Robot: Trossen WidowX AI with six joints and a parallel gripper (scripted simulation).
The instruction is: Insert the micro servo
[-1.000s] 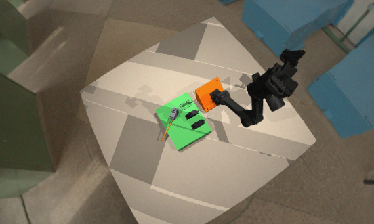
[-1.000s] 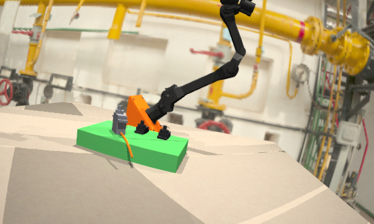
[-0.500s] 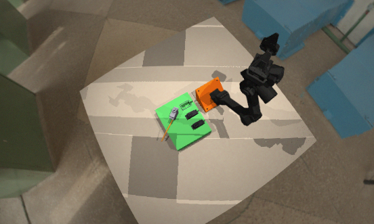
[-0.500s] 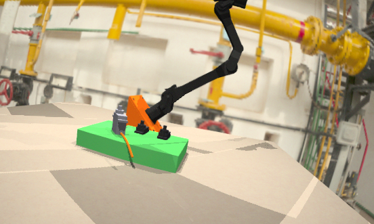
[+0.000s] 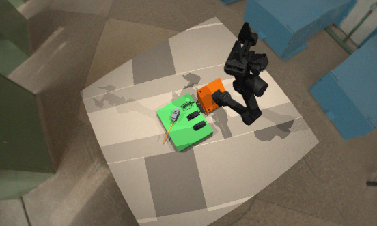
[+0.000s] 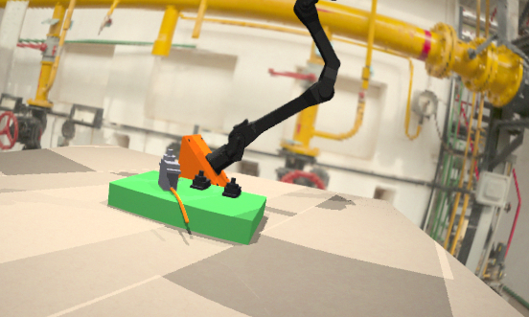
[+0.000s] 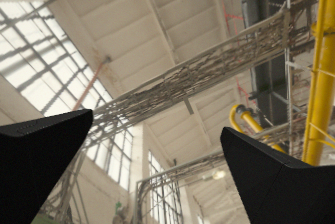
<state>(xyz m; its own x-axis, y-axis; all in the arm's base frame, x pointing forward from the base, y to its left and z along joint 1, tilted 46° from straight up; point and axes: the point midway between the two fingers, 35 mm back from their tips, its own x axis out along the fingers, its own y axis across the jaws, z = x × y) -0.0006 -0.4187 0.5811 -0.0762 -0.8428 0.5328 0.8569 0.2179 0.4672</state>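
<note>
Right now my gripper tip is 250 mm short of the green deck, 120 mm to the left of it and 790 mm above it.
</note>
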